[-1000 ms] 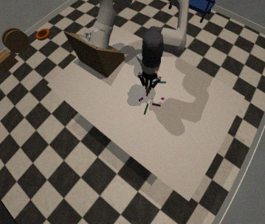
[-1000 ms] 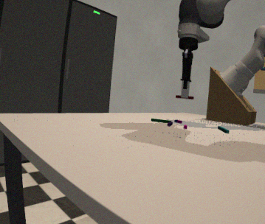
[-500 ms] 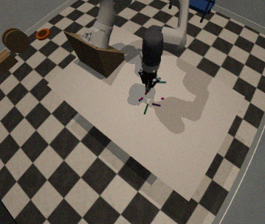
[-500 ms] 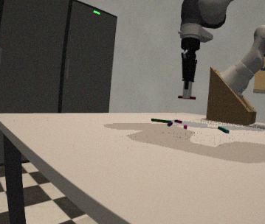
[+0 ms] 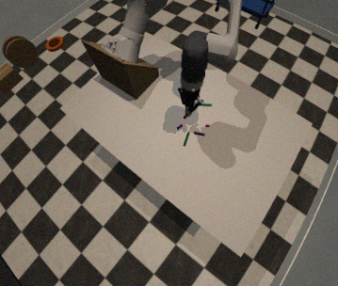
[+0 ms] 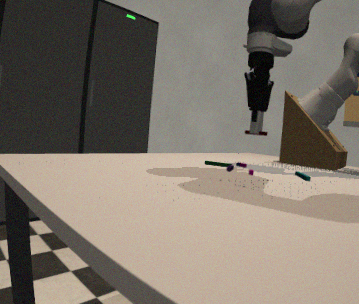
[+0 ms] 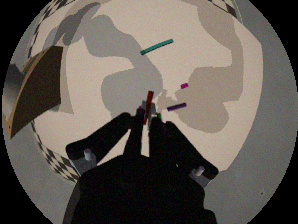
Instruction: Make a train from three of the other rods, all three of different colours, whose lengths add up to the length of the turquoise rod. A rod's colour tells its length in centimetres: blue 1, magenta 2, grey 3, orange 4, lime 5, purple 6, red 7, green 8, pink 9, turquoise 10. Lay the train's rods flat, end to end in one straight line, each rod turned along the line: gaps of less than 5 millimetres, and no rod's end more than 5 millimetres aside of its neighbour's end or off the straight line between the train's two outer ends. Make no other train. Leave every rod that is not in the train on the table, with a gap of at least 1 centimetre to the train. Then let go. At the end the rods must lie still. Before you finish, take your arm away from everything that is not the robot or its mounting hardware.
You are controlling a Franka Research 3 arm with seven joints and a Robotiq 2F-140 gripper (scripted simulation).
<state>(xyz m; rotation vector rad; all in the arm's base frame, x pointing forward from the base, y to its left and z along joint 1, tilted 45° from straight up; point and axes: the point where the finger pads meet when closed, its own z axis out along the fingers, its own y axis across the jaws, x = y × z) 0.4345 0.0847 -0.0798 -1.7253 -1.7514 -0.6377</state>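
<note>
Now: hand 30 mm above the red rod. Round my hand: purple rod 90 mm ahead, 10 mm to the right, 130 mm below; blue rod 20 mm behind, 60 mm to the right, 130 mm below; green rod 60 mm ahead, 80 mm to the right, 130 mm below.
</note>
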